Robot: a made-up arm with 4 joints. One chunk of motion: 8 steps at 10 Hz.
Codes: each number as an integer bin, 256 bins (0 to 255) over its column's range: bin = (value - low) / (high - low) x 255, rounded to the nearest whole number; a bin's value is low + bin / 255 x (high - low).
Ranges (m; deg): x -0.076..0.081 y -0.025..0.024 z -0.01..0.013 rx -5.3..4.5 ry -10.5..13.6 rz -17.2..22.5
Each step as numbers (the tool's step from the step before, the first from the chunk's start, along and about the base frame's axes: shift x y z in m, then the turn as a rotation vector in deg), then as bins.
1 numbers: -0.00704 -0.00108 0.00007 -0.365 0.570 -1.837
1 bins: 112 124 112 128 117 99
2 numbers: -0.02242 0.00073 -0.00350 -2.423 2.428 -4.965
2 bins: 87 134 72 75 137 79
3 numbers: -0.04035 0.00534 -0.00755 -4.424 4.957 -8.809
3 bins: 58 158 27 23 164 54
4 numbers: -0.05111 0.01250 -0.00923 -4.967 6.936 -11.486
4 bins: 40 195 9 9 184 37
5 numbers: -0.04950 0.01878 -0.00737 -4.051 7.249 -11.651
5 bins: 43 228 29 32 188 36
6 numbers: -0.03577 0.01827 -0.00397 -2.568 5.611 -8.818
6 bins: 65 225 67 71 170 54
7 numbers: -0.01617 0.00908 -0.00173 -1.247 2.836 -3.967
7 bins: 97 177 92 105 141 85
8 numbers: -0.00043 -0.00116 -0.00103 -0.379 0.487 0.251
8 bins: 123 124 99 128 116 112
